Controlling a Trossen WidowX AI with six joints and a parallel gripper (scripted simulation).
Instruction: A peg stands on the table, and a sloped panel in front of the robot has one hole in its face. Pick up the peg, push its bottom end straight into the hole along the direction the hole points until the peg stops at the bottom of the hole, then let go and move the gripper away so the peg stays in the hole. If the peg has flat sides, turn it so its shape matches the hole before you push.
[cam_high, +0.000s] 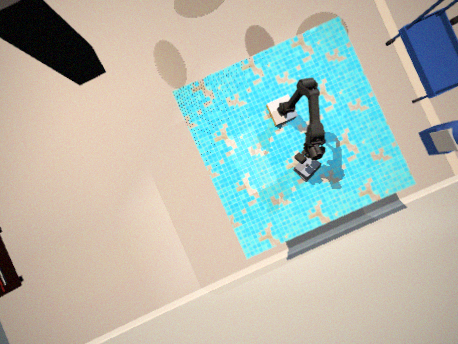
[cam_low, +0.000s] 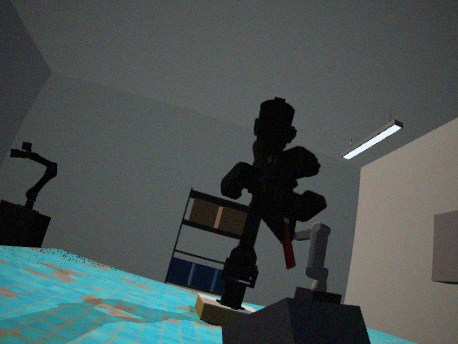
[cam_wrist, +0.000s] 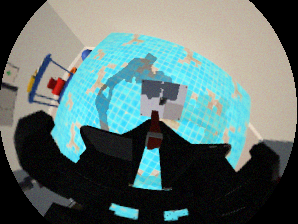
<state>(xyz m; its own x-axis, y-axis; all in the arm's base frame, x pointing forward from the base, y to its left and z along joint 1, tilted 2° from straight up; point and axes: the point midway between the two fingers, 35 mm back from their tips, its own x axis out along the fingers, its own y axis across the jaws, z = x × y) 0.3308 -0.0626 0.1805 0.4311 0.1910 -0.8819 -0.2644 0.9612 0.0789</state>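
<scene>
My gripper tip is now 80 mm short of the grey sloped panel and 120 mm above it. Round my gripper tip: red peg: 10 mm behind, 10 mm above.
</scene>
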